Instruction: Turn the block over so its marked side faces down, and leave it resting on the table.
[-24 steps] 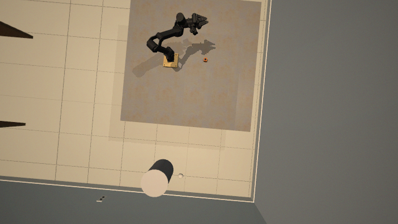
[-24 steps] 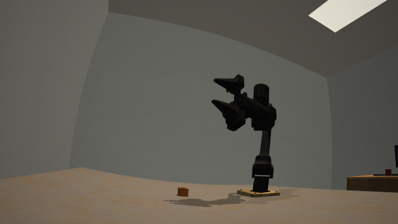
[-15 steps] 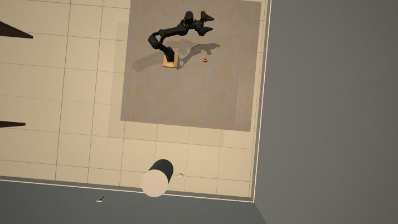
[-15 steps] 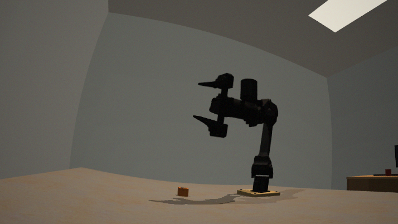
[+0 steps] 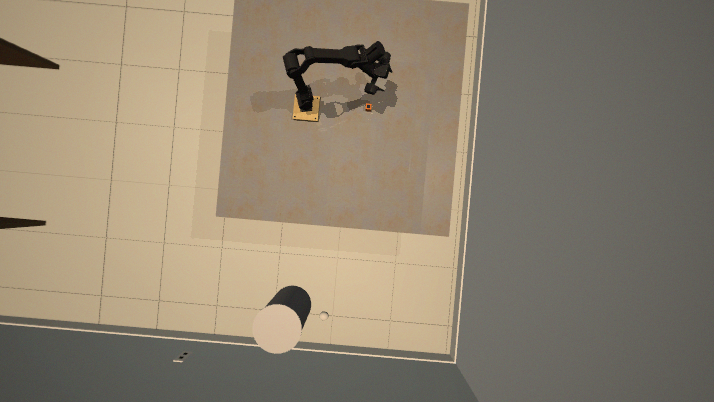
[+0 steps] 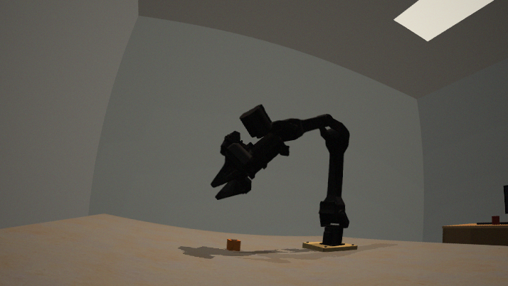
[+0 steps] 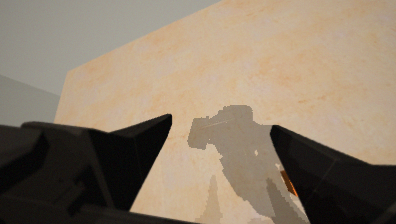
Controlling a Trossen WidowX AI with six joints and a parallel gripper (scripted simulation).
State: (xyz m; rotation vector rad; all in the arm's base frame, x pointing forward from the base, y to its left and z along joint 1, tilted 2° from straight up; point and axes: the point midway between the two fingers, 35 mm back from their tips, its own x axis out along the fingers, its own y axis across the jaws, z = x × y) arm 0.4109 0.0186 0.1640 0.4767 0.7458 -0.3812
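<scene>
The block lies 130 mm below my gripper tip, 100 mm behind it and 70 mm to the right of it.
</scene>
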